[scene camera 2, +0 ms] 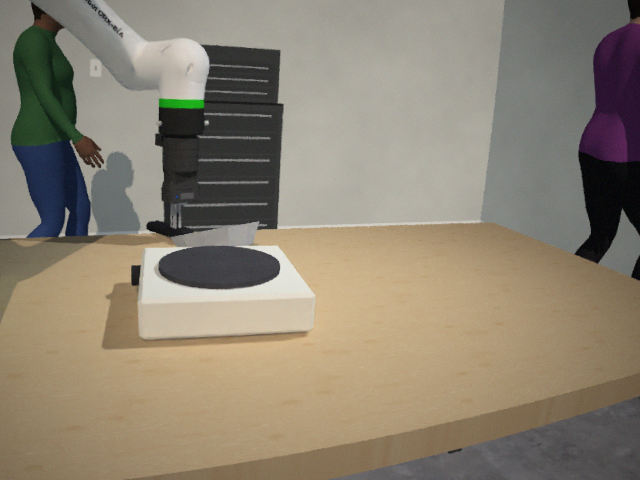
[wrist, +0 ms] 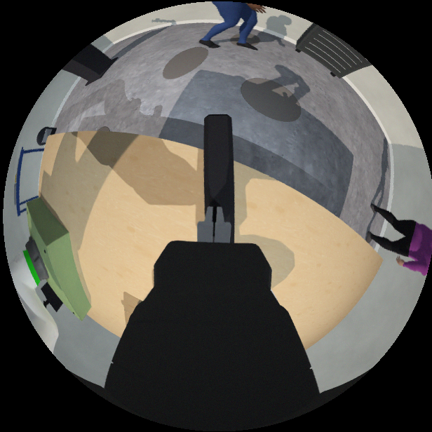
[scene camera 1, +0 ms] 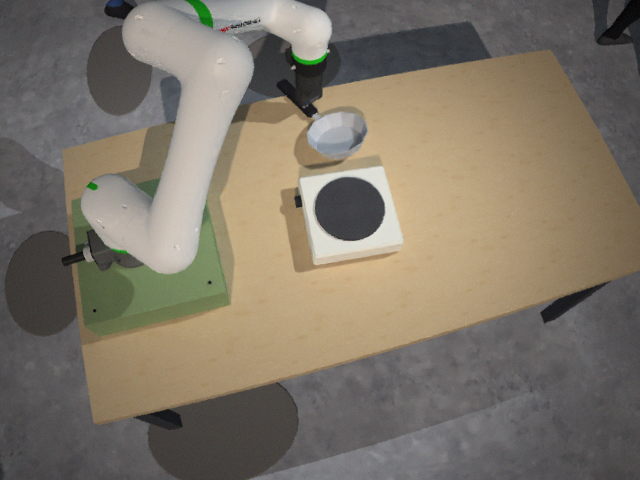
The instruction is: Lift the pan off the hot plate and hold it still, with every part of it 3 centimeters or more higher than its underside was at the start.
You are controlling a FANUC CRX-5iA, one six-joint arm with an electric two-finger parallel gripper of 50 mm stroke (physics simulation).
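Places are measured from the arm's base along level axes (x ahead, y left, z up), in millimetres.
Pixels of known places: gripper, fingertip midpoint: [scene camera 2: 175, 227] [scene camera 1: 303, 104].
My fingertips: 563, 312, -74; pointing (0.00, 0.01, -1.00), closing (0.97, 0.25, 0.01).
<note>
Ahead of a thing's pixels: the offset from my fingertips to its middle, as dx, dy, dz. Level surfaces: height alone.
The grey pan @(+23, -51, +0) [scene camera 1: 337, 138] [scene camera 2: 222, 236] is off the hot plate [scene camera 1: 349, 208] [scene camera 2: 219, 266], at the table's back edge behind it. The pan is tilted, its rim on the side away from the handle raised. Its black handle @(-8, +45, -16) [scene camera 1: 289, 93] [scene camera 2: 159, 227] [wrist: 218, 160] points out over the back edge and lies low. My gripper [scene camera 1: 309, 106] [scene camera 2: 176, 227] [wrist: 214, 215] points down at the handle near the pan. Its fingers are shut together with the wider handle beneath their tips, not between them. The tips seem to touch the handle's top. The bowl is hidden in the wrist view.
The wooden table @(dz -31) [scene camera 1: 465, 180] [scene camera 2: 413, 335] [wrist: 145, 240] carries the hot plate, with a black knob @(-120, -309, +4) [scene camera 1: 298, 201] [scene camera 2: 135, 274] on its left side. The green base block [scene camera 1: 170, 289] [wrist: 55, 240] under the arm is at the left. Two people and a dark drawer cabinet [scene camera 2: 242, 170] [wrist: 335, 50] are beyond the table.
</note>
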